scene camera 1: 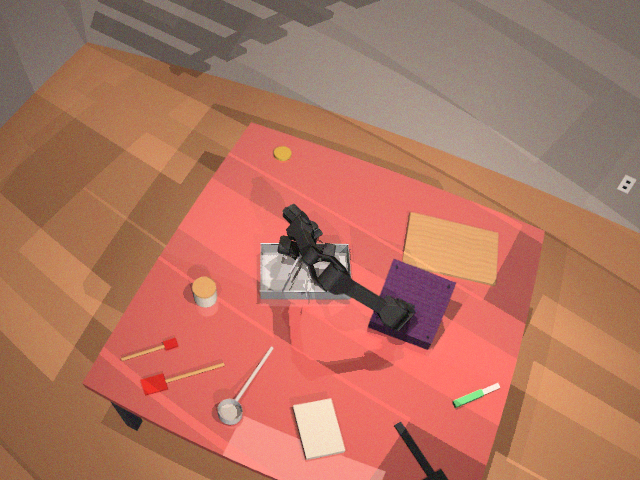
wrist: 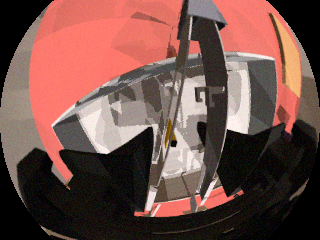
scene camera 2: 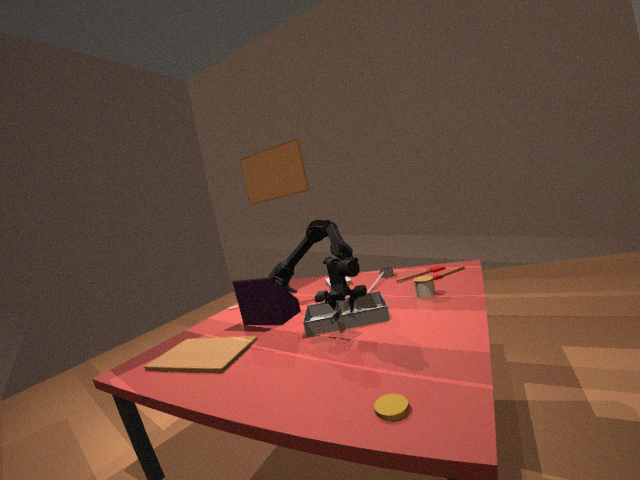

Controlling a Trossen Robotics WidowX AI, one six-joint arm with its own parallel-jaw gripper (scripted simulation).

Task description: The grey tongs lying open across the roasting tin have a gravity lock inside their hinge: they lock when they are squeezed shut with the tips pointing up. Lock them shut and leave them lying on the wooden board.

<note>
I see my gripper, a yellow disc and a ladle.
My gripper is seen too in the wrist view.
</note>
